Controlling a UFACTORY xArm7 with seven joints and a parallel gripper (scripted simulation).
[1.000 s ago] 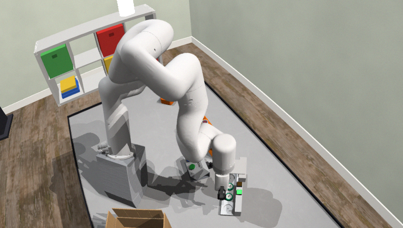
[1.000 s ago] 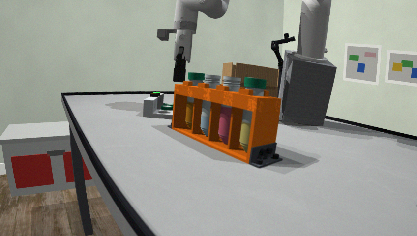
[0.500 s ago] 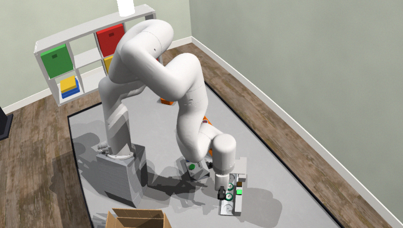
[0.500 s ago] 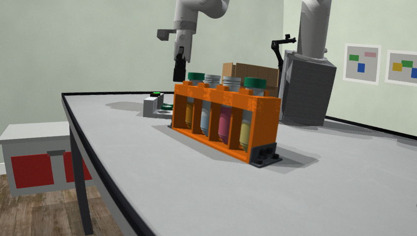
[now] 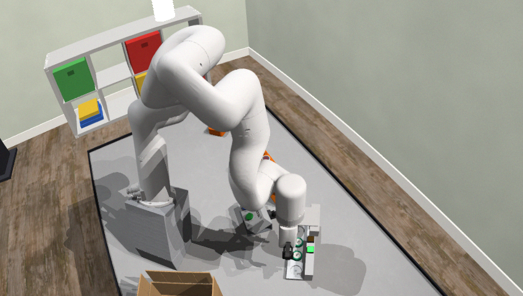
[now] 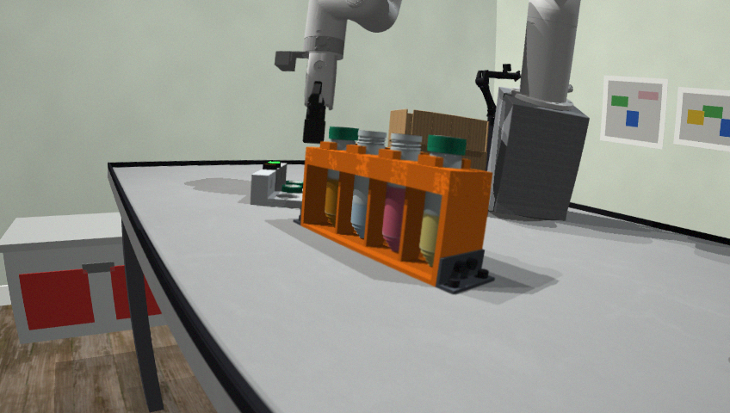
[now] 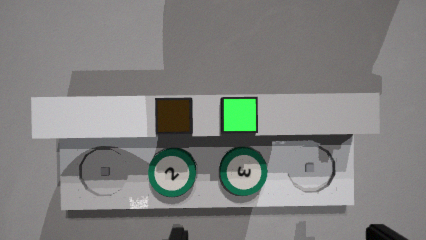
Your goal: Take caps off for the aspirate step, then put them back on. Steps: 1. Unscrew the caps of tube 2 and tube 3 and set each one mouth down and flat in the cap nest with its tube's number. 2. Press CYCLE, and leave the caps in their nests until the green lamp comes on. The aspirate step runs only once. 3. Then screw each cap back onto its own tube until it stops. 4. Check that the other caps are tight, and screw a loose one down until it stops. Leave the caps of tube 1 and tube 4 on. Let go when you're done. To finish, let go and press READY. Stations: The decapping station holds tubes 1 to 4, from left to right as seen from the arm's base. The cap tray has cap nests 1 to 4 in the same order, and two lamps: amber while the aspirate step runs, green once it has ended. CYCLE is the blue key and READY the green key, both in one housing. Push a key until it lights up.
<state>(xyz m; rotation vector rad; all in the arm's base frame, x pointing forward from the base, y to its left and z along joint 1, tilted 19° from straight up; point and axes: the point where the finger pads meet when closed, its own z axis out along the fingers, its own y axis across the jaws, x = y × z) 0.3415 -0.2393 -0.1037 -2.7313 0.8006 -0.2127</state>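
Right now the cap 2 is 90 mm below my hand, 50 mm ahead of it and 40 mm to the left of it. The rest, counted from my hand: key housing (200 mm to the left, 50 mm below, 40 mm behind); green ready key (170 mm to the left, 60 mm behind, 40 mm below); cap 3 (90 mm below, 30 mm ahead, 10 mm to the right).
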